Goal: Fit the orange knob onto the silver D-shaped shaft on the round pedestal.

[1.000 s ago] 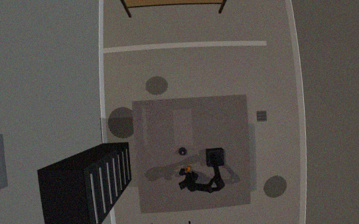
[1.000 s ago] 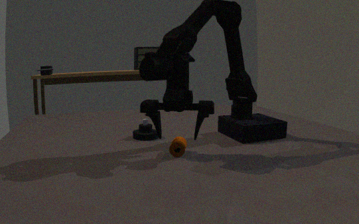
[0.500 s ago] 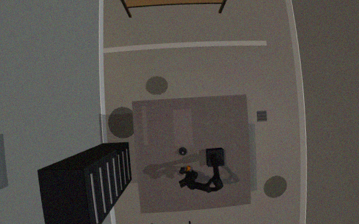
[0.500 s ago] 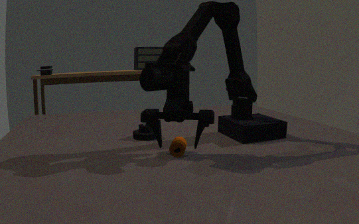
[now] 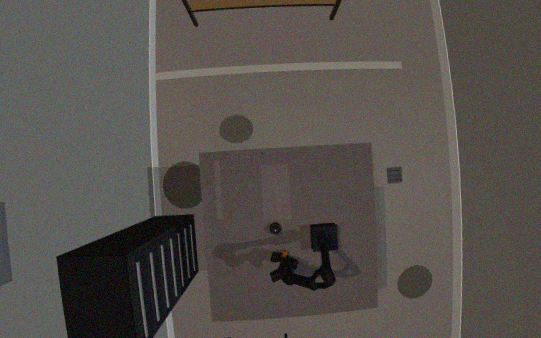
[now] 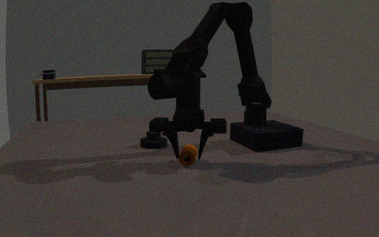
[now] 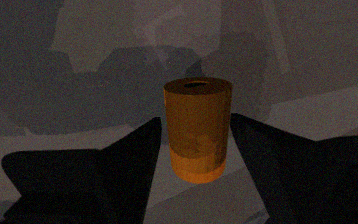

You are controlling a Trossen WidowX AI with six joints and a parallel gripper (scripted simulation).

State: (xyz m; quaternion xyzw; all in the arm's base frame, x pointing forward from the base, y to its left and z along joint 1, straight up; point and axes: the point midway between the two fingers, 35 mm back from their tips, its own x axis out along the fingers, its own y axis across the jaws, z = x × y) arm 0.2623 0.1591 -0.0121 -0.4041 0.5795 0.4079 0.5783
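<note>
Right now the orange knob is 10 mm to the right of my gripper tip and 10 mm above it. Also, from my gripper tip: dark round pedestal: 190 mm to the right, 60 mm ahead, 20 mm above.
</note>
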